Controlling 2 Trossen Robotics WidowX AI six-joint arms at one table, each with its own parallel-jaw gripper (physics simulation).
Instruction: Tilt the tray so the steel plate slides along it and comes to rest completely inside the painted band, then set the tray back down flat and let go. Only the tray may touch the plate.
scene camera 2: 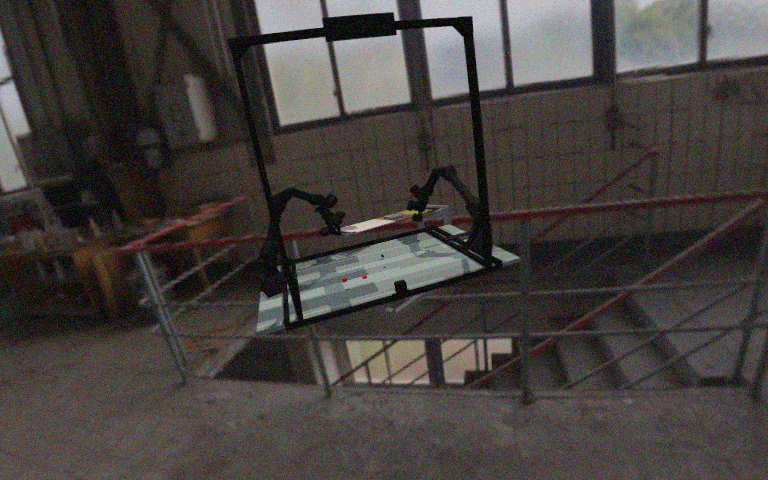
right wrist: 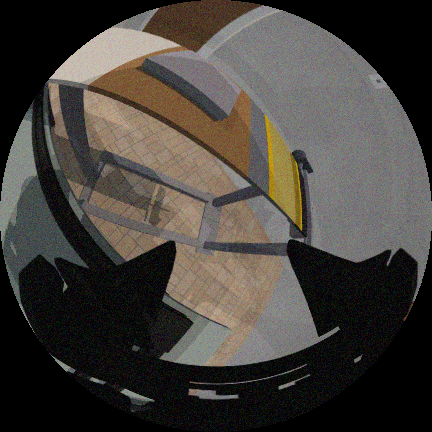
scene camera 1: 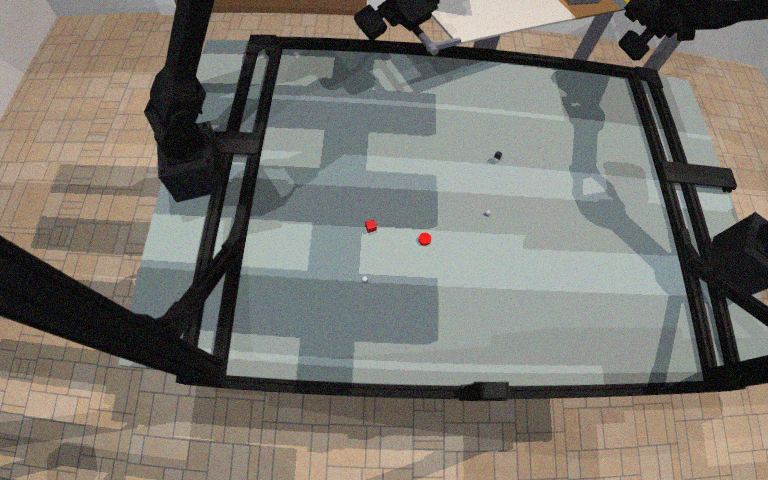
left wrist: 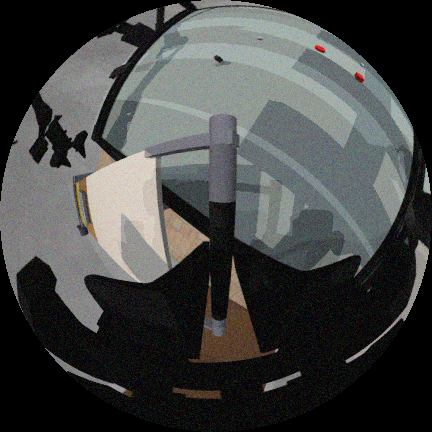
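Observation:
The long tray (scene camera 1: 504,21) (scene camera 2: 362,226) (left wrist: 120,190) (right wrist: 110,55) lies beyond the table's back edge: pale near the left gripper, brown farther along. The steel plate (right wrist: 200,77) lies flat on the brown part in the right wrist view, short of the yellow painted band (right wrist: 282,175), with a grey strip between them. I cannot tell whether the tray tilts. My left gripper (scene camera 1: 420,32) (scene camera 2: 335,225) (left wrist: 220,245) is shut on the tray's near handle (left wrist: 222,160). My right gripper (scene camera 1: 651,40) (scene camera 2: 419,205) (right wrist: 233,246) is open and empty, near the tray's far part. A dark handle (right wrist: 302,162) shows at the far end.
A red cube (scene camera 1: 370,225) (scene camera 2: 344,279) (left wrist: 359,77) and a red disc (scene camera 1: 424,238) (scene camera 2: 364,276) (left wrist: 320,48) lie on the glassy table. A small black piece (scene camera 1: 497,155) (left wrist: 218,59) lies farther back. A black frame bar (scene camera 1: 509,54) runs along the back edge. Grey legs show below the tray.

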